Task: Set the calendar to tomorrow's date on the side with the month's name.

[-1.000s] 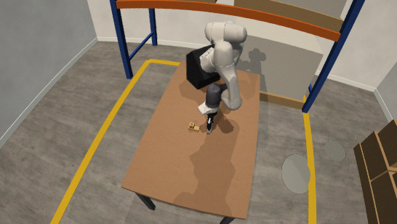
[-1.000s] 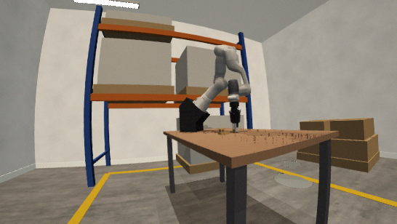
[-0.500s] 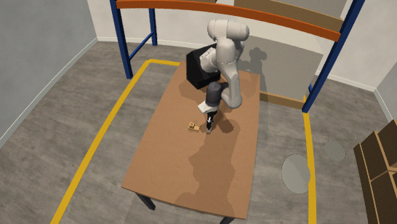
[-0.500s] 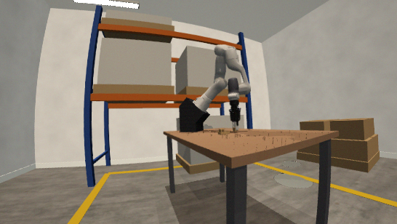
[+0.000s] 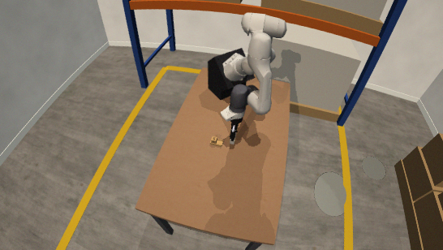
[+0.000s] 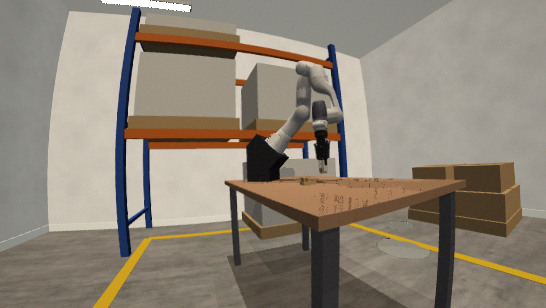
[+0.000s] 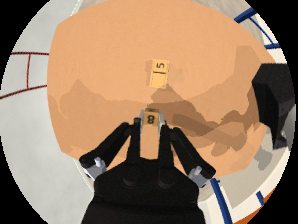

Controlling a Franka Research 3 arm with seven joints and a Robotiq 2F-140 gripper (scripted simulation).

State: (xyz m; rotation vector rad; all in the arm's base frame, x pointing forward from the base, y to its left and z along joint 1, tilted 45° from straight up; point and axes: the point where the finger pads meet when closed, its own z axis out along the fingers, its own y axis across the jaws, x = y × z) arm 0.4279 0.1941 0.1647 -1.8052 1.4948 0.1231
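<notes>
My gripper is now 3 cm short of the wooden tray, 10 cm to the left of it and 9 cm above it.
</notes>
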